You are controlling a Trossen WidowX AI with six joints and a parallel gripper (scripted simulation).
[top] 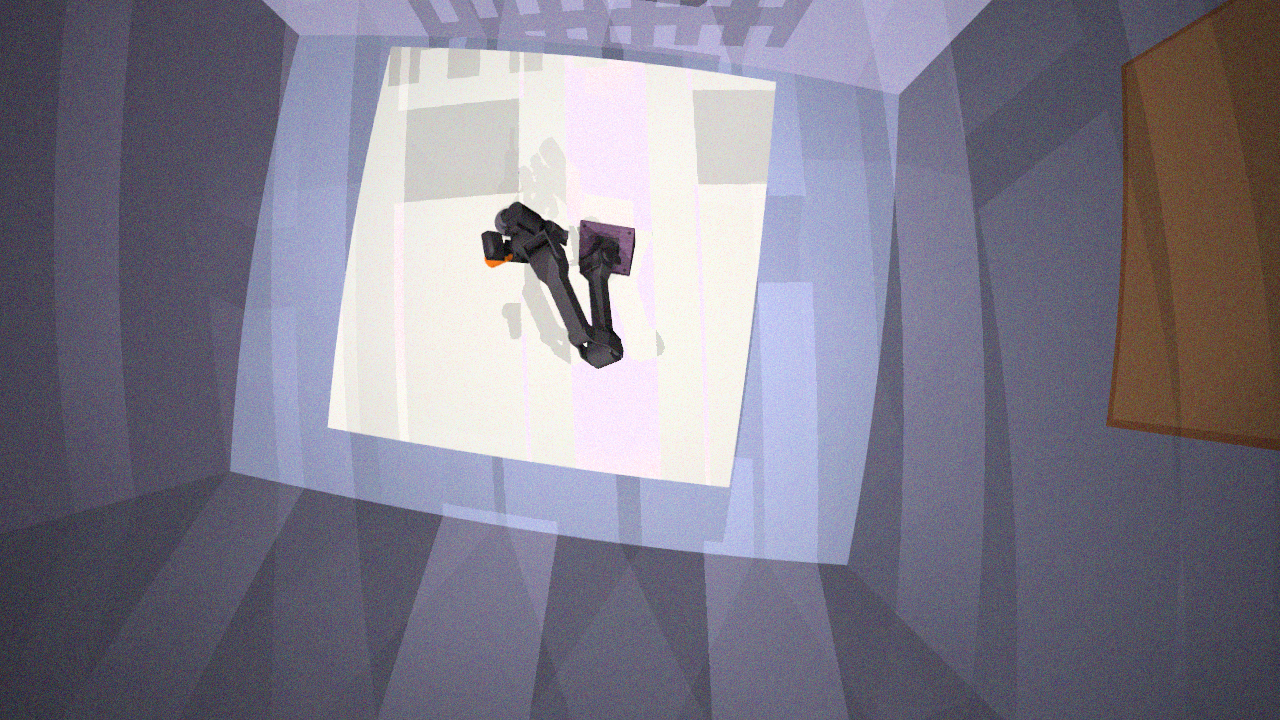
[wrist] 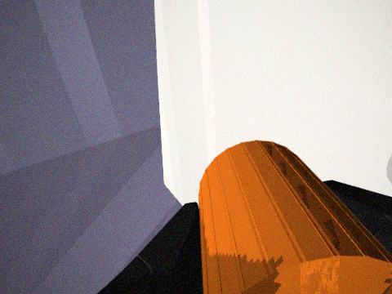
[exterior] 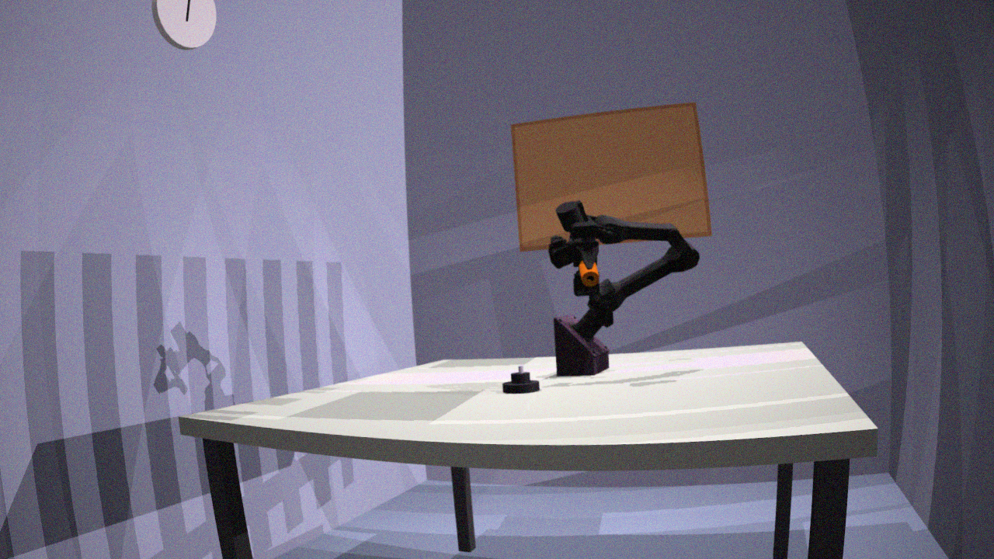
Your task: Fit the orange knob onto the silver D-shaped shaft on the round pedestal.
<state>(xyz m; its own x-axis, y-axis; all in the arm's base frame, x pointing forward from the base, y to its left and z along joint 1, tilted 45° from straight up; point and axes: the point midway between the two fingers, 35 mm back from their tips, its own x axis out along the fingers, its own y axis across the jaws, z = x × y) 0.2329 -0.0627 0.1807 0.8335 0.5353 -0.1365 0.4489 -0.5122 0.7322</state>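
Now: the orange knob 30 mm behind my gripper tip, 20 mm above it and 10 mm to the right of it. Round my gripper tip: round pedestal: 220 mm below, 160 mm to the right, 50 mm ahead.
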